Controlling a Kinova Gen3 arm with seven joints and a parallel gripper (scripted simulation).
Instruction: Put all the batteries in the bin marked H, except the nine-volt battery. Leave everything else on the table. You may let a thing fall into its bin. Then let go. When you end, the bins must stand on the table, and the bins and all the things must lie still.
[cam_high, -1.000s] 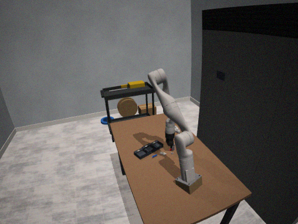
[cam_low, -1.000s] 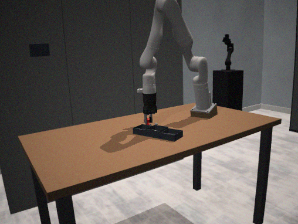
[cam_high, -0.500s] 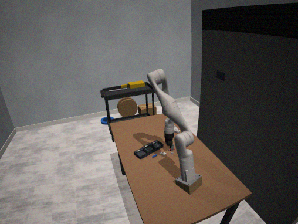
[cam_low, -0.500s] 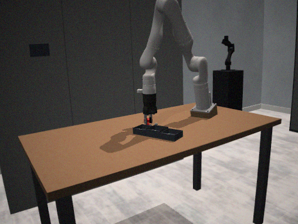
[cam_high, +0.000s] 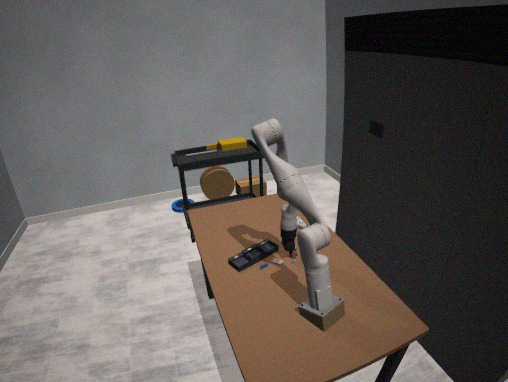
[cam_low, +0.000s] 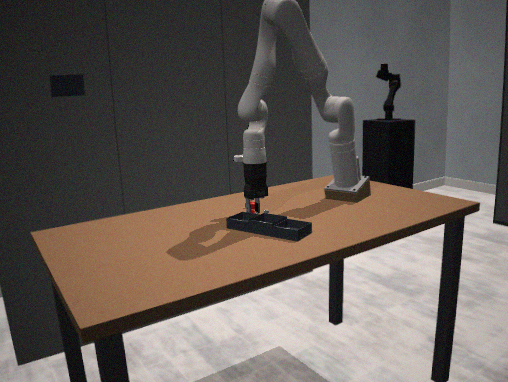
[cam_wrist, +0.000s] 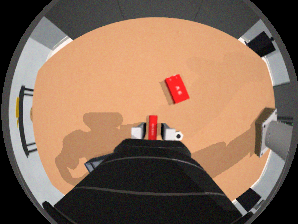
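The red piece is 10 mm below my hand. Round my hand: red nine-volt battery (80 mm to the right, 30 mm behind, 10 mm below); grey round piece (40 mm behind, 20 mm below, 10 mm to the left); white piece (80 mm to the left, 20 mm behind, 10 mm below).
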